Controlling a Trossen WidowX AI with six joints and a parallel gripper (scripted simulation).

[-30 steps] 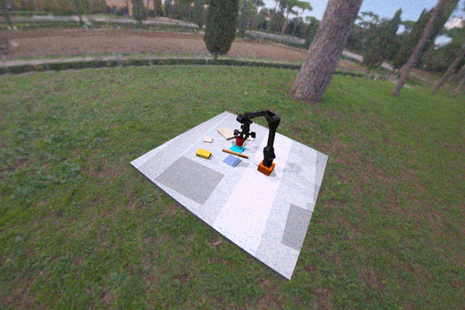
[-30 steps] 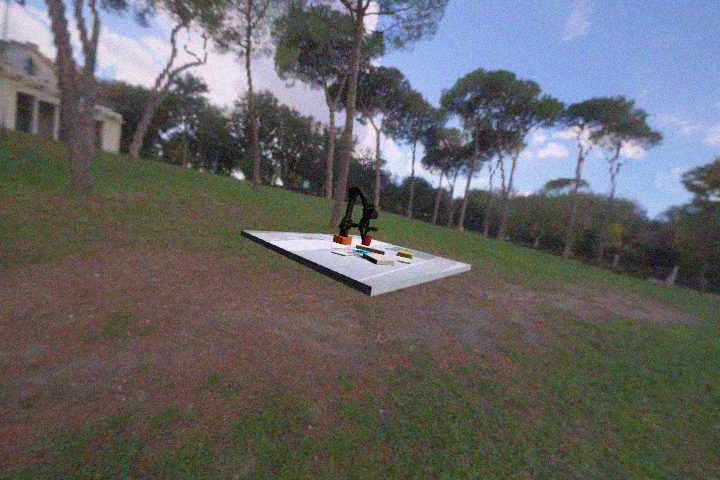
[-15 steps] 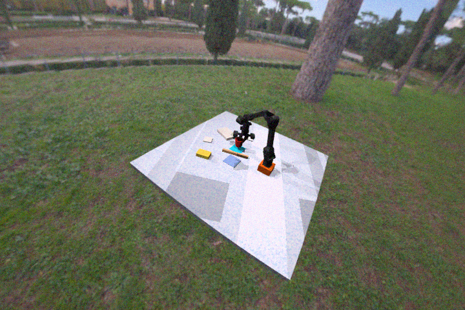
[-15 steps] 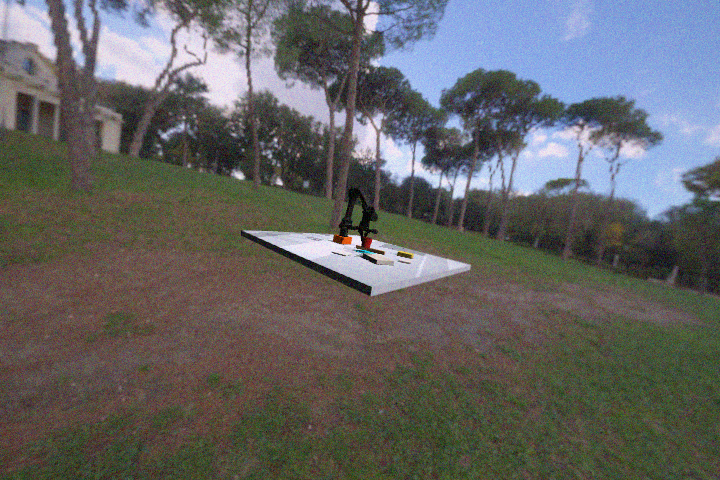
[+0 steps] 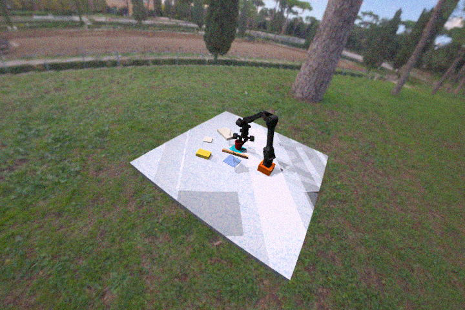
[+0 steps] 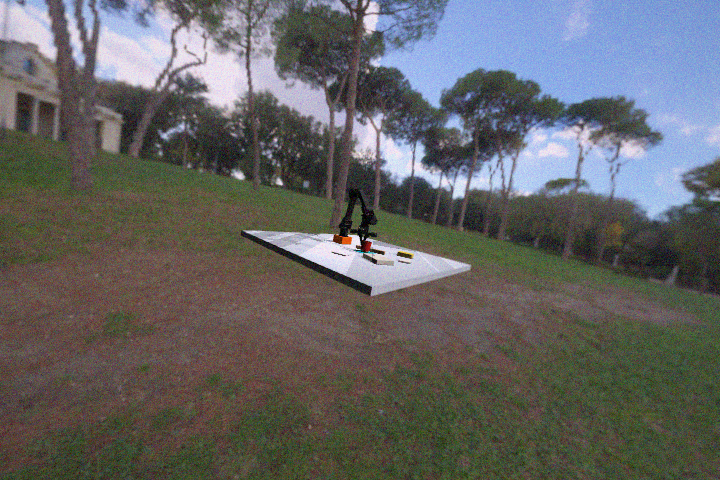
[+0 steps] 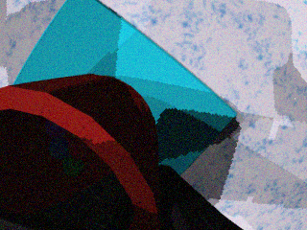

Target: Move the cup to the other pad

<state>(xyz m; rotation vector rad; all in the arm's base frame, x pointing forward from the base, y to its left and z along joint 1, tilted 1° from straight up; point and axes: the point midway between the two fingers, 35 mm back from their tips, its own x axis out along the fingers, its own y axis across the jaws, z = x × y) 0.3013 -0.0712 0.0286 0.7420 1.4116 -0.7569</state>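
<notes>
Now: gripper tip 3 cm short of the red cup and 2 cm to the right of it. From my gripper tip the other things lie so: blue marble: 3 cm to the left, 3 cm below, 3 cm ahead; red marble: 2 cm to the left, 2 cm below, 2 cm ahead; teal pad: 6 cm below, 2 cm to the left, 2 cm ahead.
</notes>
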